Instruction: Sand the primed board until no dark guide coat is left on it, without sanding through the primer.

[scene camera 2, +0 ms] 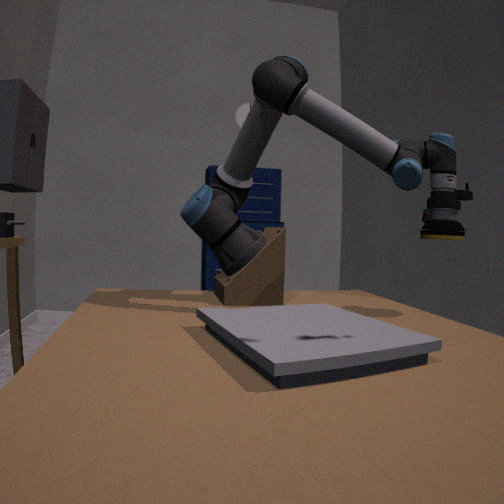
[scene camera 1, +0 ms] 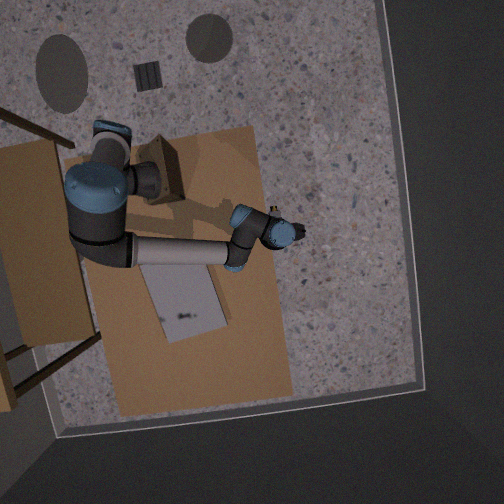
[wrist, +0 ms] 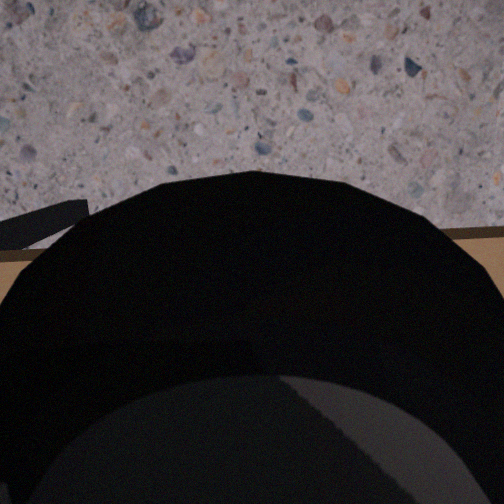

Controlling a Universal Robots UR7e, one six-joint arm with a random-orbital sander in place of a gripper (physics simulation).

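Observation:
The primed grey board (scene camera 2: 316, 340) lies flat on the wooden table, also seen from above (scene camera 1: 185, 300). A small dark streak of guide coat (scene camera 2: 320, 337) remains near its middle, with a fainter spot (scene camera 2: 248, 340) to its left; from above the streak (scene camera 1: 184, 315) sits near the board's front edge. The sander (scene camera 2: 442, 227) hangs high in the air, off the board, over the table's right edge (scene camera 1: 285, 231). Its yellow pad faces down and touches nothing. In the wrist view the sander's black body (wrist: 250, 310) fills the lower frame above speckled floor.
The arm's base sits on a wooden wedge mount (scene camera 2: 257, 272) behind the board. A blue cabinet (scene camera 2: 260, 210) stands behind it. A second wooden table (scene camera 1: 35, 240) lies to the left. The table edge (wrist: 475, 233) shows beside the sander.

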